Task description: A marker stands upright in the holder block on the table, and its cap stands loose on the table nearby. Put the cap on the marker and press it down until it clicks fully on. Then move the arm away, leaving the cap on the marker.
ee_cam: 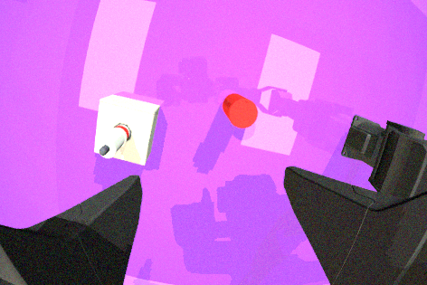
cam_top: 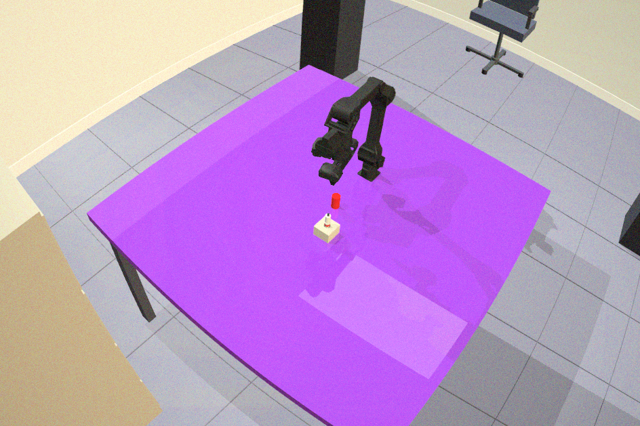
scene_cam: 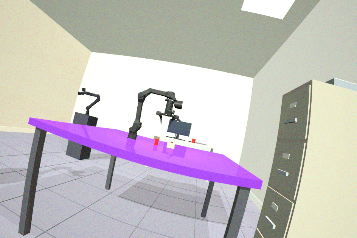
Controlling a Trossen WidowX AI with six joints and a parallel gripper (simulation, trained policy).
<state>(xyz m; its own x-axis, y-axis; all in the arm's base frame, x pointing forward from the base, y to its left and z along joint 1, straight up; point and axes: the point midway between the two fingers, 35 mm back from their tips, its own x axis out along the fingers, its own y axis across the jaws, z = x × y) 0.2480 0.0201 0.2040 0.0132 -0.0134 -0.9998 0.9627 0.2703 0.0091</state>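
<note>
Right now my gripper tip is 14 cm above the red cap, 4 cm past it and 2 cm to the left of it. The rest, counted from my gripper tip: cream holder block: 15 cm below, 8 cm ahead, 3 cm to the left.
</note>
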